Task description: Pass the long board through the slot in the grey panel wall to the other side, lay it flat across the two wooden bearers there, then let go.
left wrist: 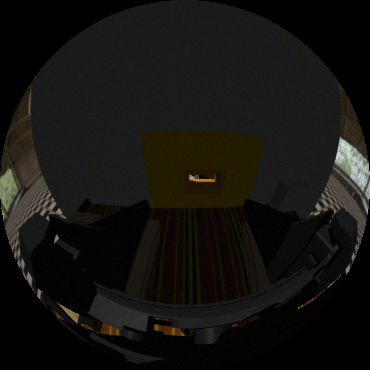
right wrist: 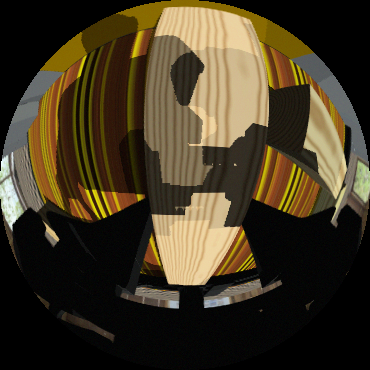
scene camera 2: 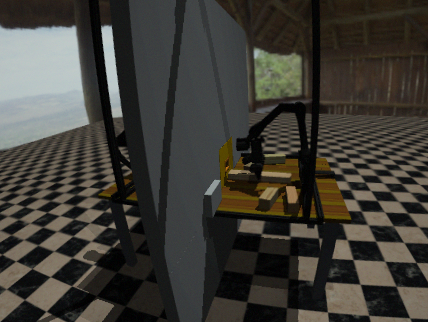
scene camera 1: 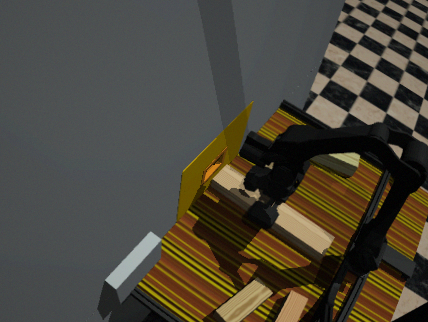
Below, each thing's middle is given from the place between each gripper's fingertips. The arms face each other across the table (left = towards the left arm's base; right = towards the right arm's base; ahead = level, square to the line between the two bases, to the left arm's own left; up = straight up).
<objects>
Right now the grey block (scene camera 1: 128, 274) is 34 cm behind my left hand, 18 cm to the right of it and 12 cm below it.
The grey block is 34 cm behind my right hand, 21 cm to the left of it and 4 cm above it.
</objects>
